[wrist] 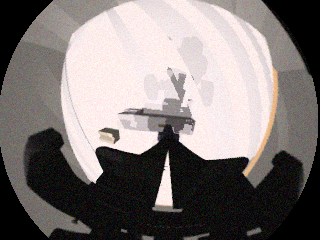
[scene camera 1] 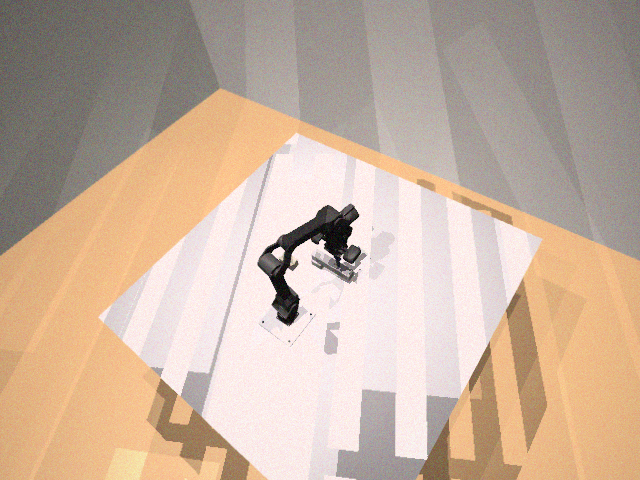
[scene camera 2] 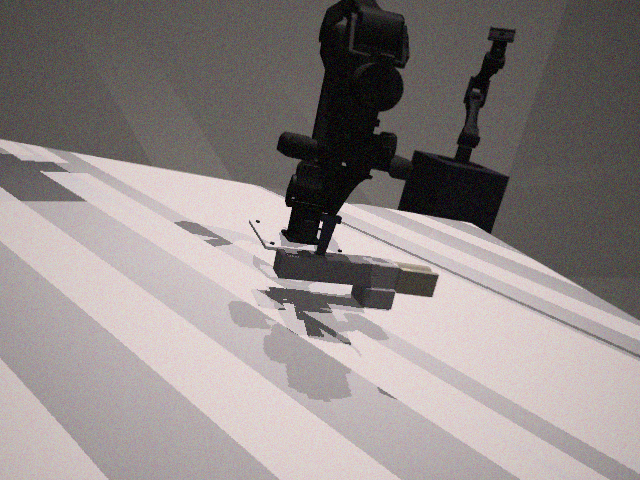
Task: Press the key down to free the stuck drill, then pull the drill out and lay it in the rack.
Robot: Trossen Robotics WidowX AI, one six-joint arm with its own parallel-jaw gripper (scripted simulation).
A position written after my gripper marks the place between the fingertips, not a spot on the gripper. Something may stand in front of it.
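My gripper [scene camera 2: 331, 215] is visible, and you'd find it in the wrist view [wrist: 168, 138] and in scene camera 1 [scene camera 1: 337, 257] as well. There's also a grey block [wrist: 134, 119].
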